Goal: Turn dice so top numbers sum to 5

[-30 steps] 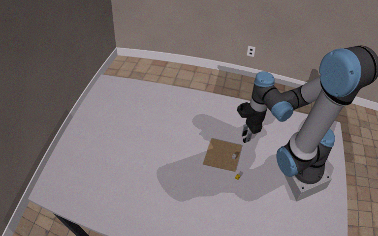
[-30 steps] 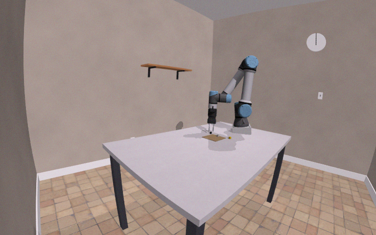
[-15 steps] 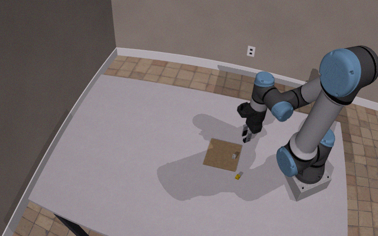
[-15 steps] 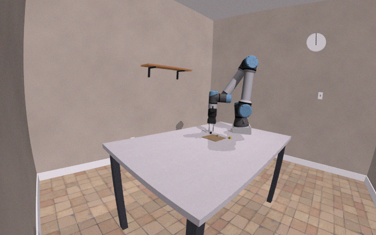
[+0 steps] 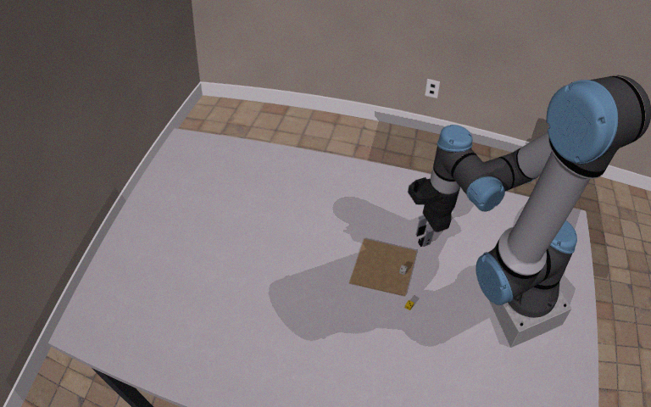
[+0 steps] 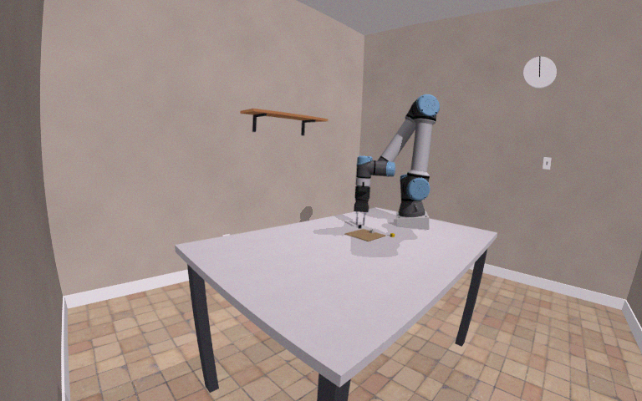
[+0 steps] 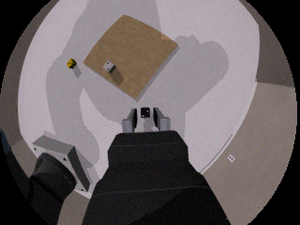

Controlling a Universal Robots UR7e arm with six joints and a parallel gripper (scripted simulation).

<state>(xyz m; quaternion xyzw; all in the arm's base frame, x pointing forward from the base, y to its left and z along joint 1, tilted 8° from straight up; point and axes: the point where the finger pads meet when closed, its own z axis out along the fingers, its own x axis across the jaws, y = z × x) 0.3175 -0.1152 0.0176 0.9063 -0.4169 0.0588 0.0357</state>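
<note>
The black die lies 30 mm below my hand. From my hand the other things lie so: mat: 100 mm to the left, 80 mm ahead, 30 mm below; then white die: 100 mm to the left, 30 mm ahead, 20 mm below; then yellow die: 200 mm to the left, 30 mm below, 10 mm behind.
</note>
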